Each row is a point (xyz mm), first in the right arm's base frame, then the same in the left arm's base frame.
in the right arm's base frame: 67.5 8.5 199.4
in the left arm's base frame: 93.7 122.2 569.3
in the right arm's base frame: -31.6 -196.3 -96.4
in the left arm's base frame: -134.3 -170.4 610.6
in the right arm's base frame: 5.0 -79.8 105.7
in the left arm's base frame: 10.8 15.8 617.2
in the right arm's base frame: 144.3 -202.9 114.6
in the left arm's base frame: 130.2 -115.2 560.4
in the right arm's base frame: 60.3 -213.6 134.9
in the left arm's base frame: 102.4 -97.6 641.1
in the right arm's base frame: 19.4 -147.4 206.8
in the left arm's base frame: 117.0 1.2 676.5
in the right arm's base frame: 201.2 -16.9 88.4
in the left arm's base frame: 88.5 21.2 425.7
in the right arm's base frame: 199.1 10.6 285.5
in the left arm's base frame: 233.5 136.4 498.7
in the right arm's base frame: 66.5 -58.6 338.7
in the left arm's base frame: 221.0 128.8 656.8
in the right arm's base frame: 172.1 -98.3 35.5
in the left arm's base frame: 54.1 -67.3 461.0
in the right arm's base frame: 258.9 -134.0 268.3
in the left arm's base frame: 294.4 -8.7 503.9
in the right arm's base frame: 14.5 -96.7 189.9
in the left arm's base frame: 86.7 38.1 652.1
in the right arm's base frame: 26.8 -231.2 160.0
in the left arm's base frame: 108.4 -94.3 685.9
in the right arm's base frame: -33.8 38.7 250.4
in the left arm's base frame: 68.6 192.8 659.6
